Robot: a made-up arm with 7 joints. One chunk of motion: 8 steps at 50 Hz.
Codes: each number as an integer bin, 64 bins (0 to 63) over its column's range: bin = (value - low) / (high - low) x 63, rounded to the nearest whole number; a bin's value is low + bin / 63 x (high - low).
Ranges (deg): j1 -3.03..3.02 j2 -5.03..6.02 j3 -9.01..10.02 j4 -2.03..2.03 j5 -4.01..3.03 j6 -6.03..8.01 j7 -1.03..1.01
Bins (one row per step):
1: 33 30 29 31 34 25 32
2: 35 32 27 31 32 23 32
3: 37 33 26 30 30 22 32
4: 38 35 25 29 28 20 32
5: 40 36 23 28 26 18 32
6: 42 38 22 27 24 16 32
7: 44 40 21 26 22 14 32
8: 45 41 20 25 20 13 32
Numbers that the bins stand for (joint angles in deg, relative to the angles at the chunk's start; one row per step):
1: 0.14 0.23 -0.25 -0.03 -0.21 -0.46 0.01
2: 0.33 0.58 -0.85 -0.03 -0.43 -0.90 0.01
3: 0.52 0.76 -1.16 -0.10 -0.66 -1.13 0.01
4: 0.62 1.11 -1.46 -0.16 -0.88 -1.57 0.01
5: 0.81 1.28 -2.06 -0.23 -1.10 -2.02 0.01
6: 1.00 1.64 -2.36 -0.29 -1.33 -2.46 0.01
7: 1.20 1.99 -2.67 -0.35 -1.55 -2.91 0.01
8: 1.29 2.16 -2.97 -0.42 -1.78 -3.13 0.01

